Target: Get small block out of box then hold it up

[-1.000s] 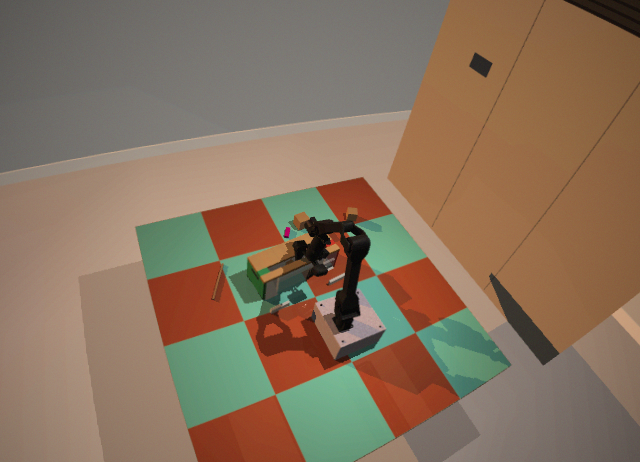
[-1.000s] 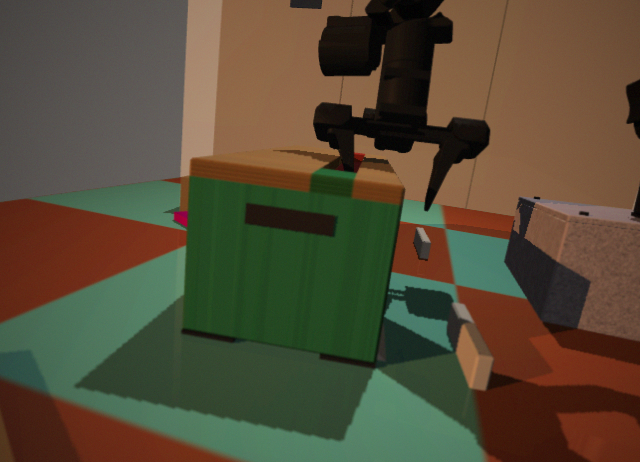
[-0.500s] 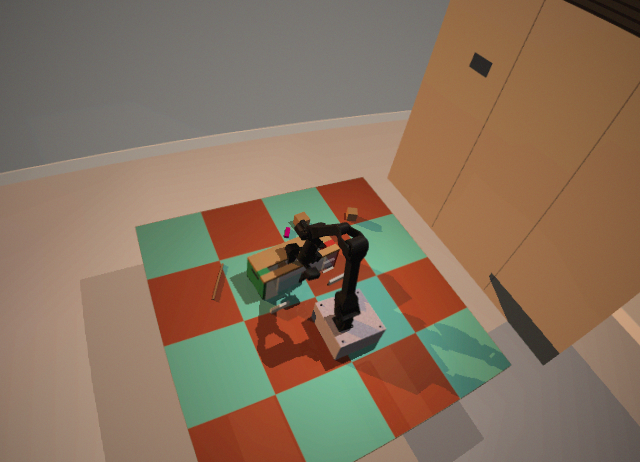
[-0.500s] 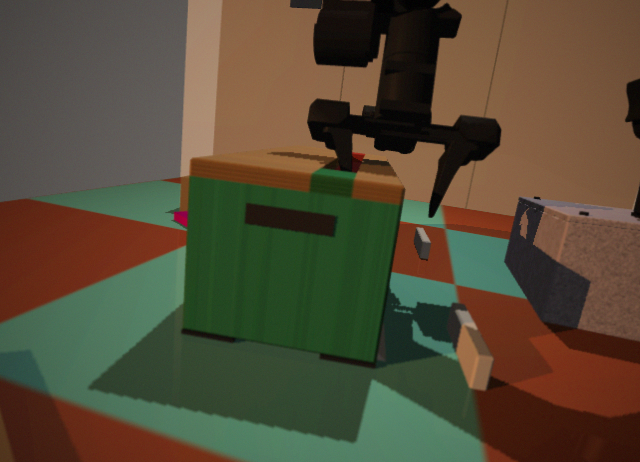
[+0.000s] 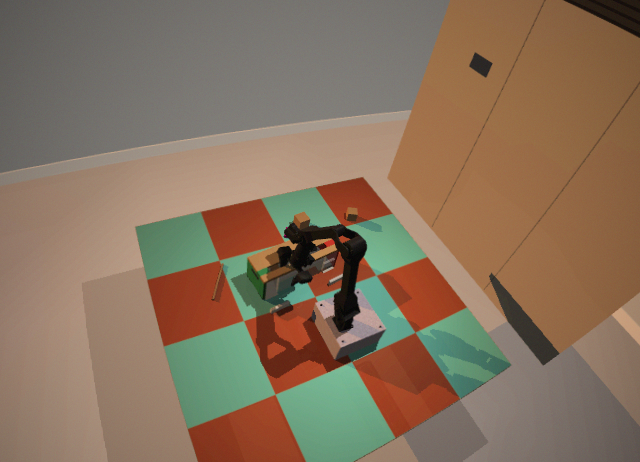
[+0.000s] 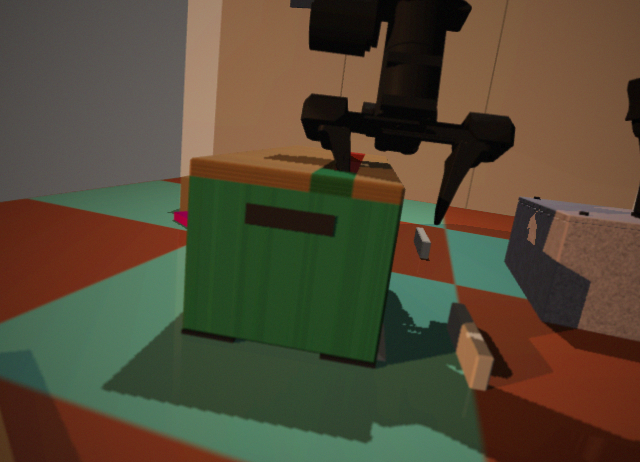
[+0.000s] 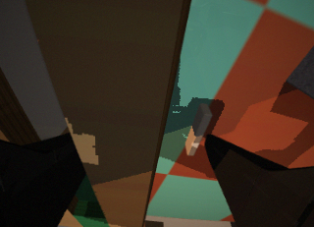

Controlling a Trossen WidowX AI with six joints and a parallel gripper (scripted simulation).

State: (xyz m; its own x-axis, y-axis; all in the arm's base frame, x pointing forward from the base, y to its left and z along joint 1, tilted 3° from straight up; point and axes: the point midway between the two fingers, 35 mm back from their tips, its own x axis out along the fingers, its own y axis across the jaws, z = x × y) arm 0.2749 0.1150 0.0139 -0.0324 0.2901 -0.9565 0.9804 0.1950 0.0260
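Now: gripper tip 50 mm short of the block and 30 mm to the right of it. The rest, counted from my gripper tip: wooden stick 260 mm to the left, 120 mm ahead, 80 mm below; box 70 mm to the right, 50 mm ahead, 20 mm below.
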